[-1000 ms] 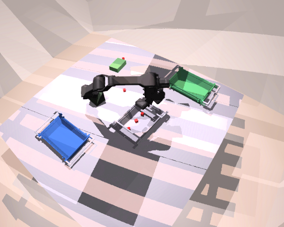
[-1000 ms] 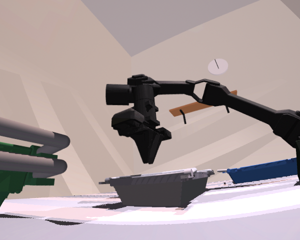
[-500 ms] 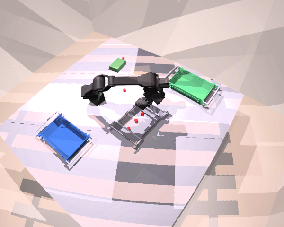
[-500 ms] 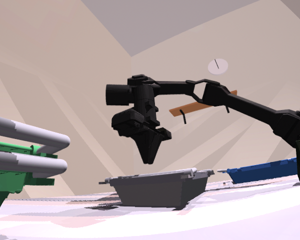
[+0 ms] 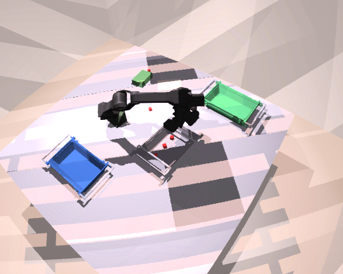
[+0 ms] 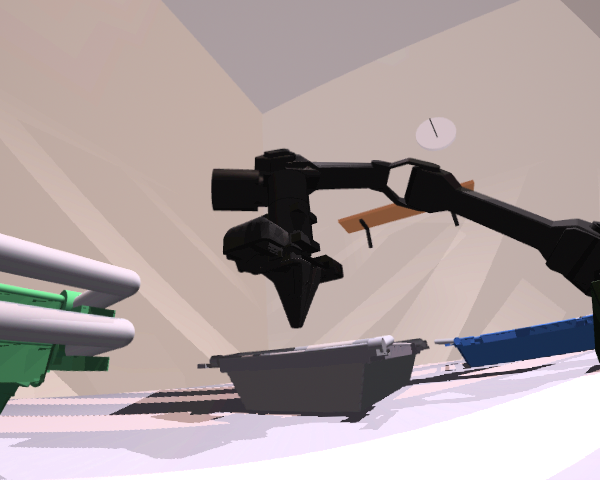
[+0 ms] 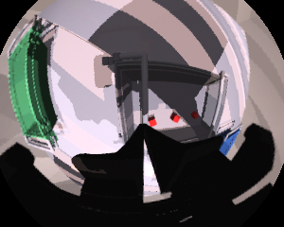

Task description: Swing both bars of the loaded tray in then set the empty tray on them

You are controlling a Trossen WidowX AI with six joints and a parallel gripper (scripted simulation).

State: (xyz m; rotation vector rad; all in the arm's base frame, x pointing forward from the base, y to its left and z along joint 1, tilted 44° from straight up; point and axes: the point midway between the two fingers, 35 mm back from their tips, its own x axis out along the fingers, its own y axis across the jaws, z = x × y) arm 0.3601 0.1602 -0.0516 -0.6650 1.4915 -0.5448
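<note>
Right now the blue tray is 24 cm behind my gripper tip, 49 cm to the right of it and 4 cm below it. Round my gripper tip: flat plate: 33 cm behind, 26 cm to the left, 8 cm below; then green box: 50 cm behind, 18 cm to the left, 7 cm below.
</note>
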